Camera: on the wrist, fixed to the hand. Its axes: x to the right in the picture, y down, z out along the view.
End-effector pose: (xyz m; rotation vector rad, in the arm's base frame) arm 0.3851 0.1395 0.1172 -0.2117 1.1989 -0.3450
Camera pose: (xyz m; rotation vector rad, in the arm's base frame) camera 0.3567 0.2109 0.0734 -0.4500 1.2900 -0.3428
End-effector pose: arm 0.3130 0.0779 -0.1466 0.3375 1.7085 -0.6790
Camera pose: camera 0.3212 0.1643 -0.1635 0.1180 1.8550 -0.5867
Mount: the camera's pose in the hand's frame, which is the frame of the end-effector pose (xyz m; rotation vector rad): 0.0026 0.0769 -0.0435 -0.1980 0.0672 -0.1232
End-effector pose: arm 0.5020 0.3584 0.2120 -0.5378 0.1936 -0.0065
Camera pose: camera 0.4931 0.4022 0.1358 -0.7470 0.2278 -0.1265
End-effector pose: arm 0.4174 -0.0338 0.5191 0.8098 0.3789 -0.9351
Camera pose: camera 0.4846 0.0234 0.5236 0.6430 0.5759 -0.9694
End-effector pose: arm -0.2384 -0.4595 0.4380 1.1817 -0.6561 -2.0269
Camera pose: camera -0.1770 -0.5137 0.4712 1.1910 -0.3479 -2.0894
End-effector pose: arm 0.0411 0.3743 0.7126 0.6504 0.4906 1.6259
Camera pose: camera -0.0452 0.3670 0.7301 0.4112 0.4041 1.5596
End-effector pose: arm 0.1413 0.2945 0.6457 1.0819 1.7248 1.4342
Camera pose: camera 0.1170 0.2822 0.7298 0.8170 1.6256 1.5411
